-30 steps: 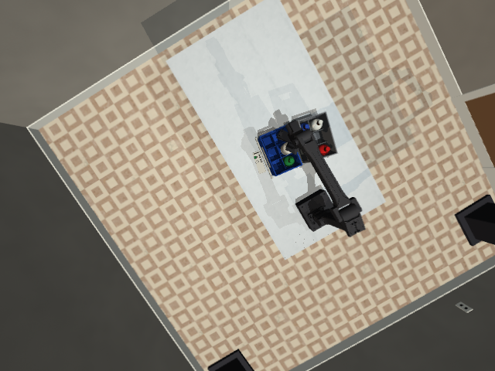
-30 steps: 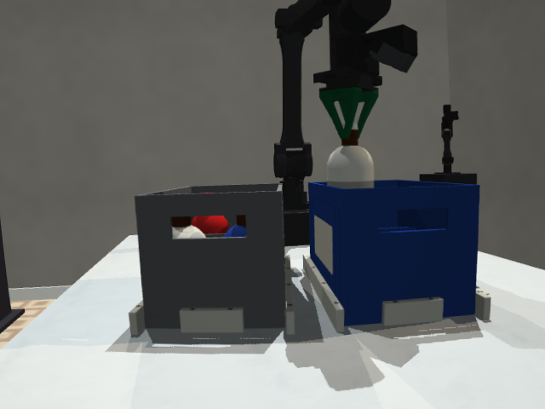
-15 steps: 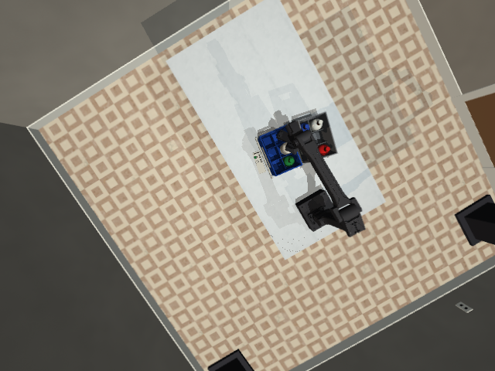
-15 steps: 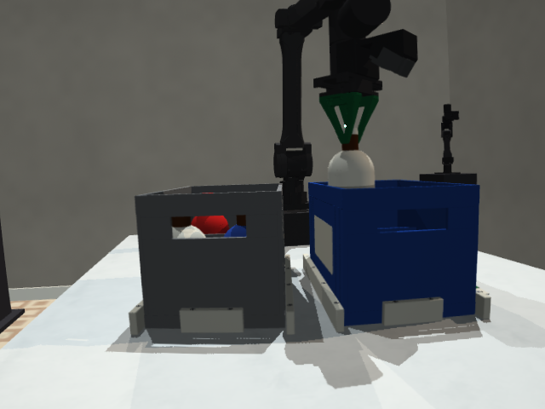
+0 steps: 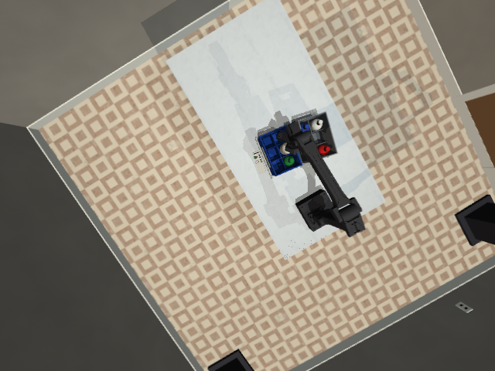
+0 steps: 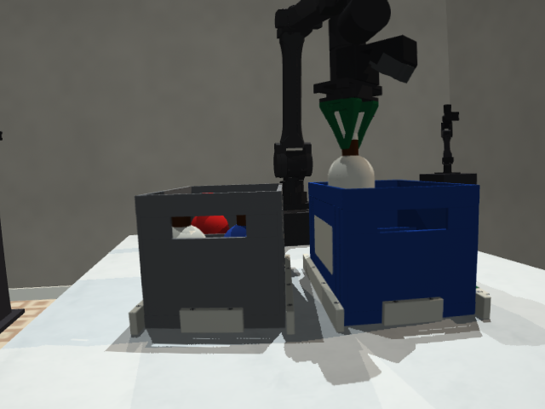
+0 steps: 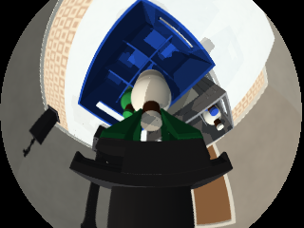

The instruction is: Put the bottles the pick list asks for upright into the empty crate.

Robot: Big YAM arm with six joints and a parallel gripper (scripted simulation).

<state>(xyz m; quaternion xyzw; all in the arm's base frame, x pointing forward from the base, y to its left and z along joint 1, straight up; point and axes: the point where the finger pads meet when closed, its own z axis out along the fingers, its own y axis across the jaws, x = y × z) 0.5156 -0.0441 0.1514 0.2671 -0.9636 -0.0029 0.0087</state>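
Now: hand 60 mm above the white bottle. Round my hand: green bottle: 80 mm behind, 20 mm to the left, 150 mm below; blue bottle: 50 mm ahead, 180 mm to the right, 150 mm below; blue crate: 10 mm ahead, 40 mm to the left, 160 mm below.
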